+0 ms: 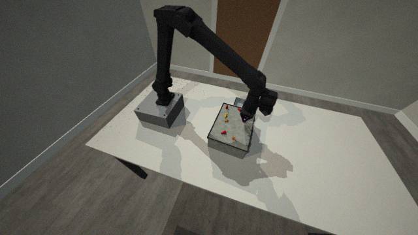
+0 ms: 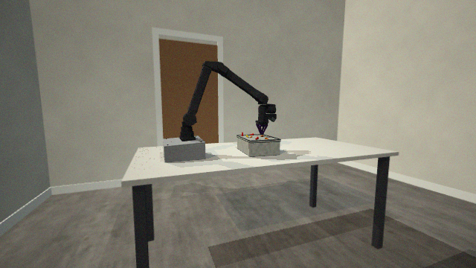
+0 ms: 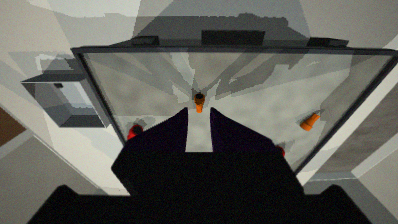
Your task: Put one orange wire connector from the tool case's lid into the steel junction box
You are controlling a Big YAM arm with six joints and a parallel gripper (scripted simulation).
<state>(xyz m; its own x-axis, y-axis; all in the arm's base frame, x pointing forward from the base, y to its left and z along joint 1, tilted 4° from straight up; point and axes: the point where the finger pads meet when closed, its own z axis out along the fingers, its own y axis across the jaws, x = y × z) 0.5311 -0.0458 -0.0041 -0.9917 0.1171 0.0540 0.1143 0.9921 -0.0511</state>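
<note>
The tool case is 50 mm below my hand, 50 mm behind it and 30 mm to the right of it. From my hand the other things lie so: yellow wire connector 110 mm behind, 20 mm below, 10 mm to the left.
</note>
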